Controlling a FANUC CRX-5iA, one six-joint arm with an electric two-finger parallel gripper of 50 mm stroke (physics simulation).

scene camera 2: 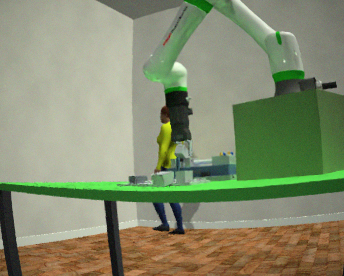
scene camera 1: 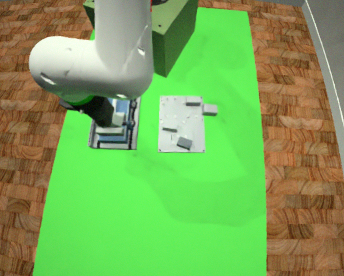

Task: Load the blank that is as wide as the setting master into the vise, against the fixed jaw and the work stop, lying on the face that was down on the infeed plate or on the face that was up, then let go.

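Frame: origin at the arm's base, x ahead, y left, z up, level; metres.
Seen in the pictures: gripper, between the fingertips: (scene camera 2: 186, 156) (scene camera 1: 105, 121); arm's base, origin of its link: (scene camera 2: 293, 98).
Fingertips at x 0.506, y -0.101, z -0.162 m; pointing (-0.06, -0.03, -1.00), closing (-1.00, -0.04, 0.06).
Observation:
Pixels of each thing's middle, then the offset from my fingertips to it.
- vise, middle of its body: (scene camera 2: 202, 169) (scene camera 1: 114, 111) 0.071 m back, 0.001 m left, 0.054 m down
- pale grey blank, middle of its body: (scene camera 1: 112, 121) (scene camera 2: 182, 153) 0.001 m back, 0.032 m left, 0.012 m up
- infeed plate, middle of its body: (scene camera 2: 164, 183) (scene camera 1: 181, 122) 0.075 m back, 0.278 m left, 0.099 m down
- thin block, middle of its body: (scene camera 1: 170, 125) 0.047 m back, 0.235 m left, 0.078 m down
- grey block, middle of its body: (scene camera 2: 162, 179) (scene camera 1: 209, 110) 0.142 m back, 0.388 m left, 0.081 m down
My gripper (scene camera 1: 113, 120) (scene camera 2: 183, 149) points down over the vise (scene camera 1: 112, 139) (scene camera 2: 229, 170) and is shut on a pale grey blank (scene camera 1: 119, 118) (scene camera 2: 182, 151). The blank is low in the vise, beside the pale fixed jaw (scene camera 1: 110, 131); whether it touches the jaw or the work stop I cannot tell. The gripper body hides part of it in scene camera 1. The infeed plate (scene camera 1: 164, 142) bears a block (scene camera 1: 193, 101) at its back edge, a thin block (scene camera 1: 170, 129) and a darker, turned block (scene camera 1: 184, 143). Which one is the setting master I cannot tell.
Another grey block (scene camera 1: 210, 109) stands just off the plate's right edge. The green robot pedestal (scene camera 1: 175, 45) (scene camera 2: 277, 140) rises behind the vise and plate. The arm overhangs the vise in scene camera 1. A person in yellow (scene camera 2: 164, 145) stands beyond the table (scene camera 2: 75, 191).

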